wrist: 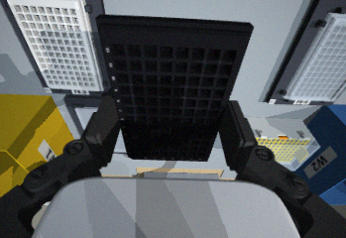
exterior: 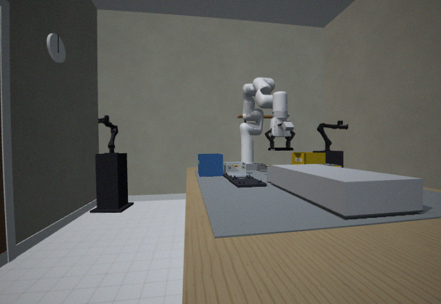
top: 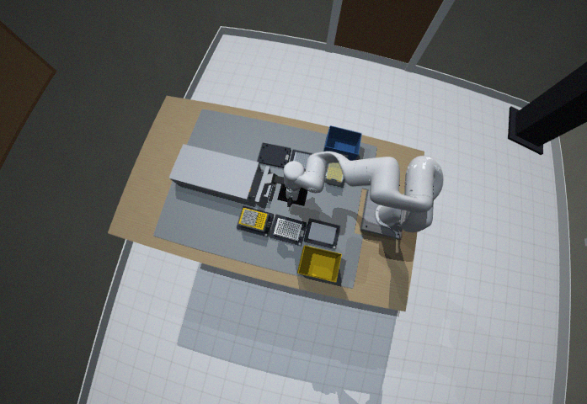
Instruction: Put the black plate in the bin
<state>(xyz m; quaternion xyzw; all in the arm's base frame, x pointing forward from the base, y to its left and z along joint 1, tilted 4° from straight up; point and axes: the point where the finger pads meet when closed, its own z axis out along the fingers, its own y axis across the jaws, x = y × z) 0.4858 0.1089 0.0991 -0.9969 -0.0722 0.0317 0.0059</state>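
The yellow waste bin W1 lies 250 mm to the left of my hand, 230 mm behind it and 120 mm below it. From my hand the other things lie so: drawer: 280 mm ahead, 130 mm below; then yellow plate: 160 mm to the left, 130 mm ahead, 100 mm below; then black plate: 10 mm below.
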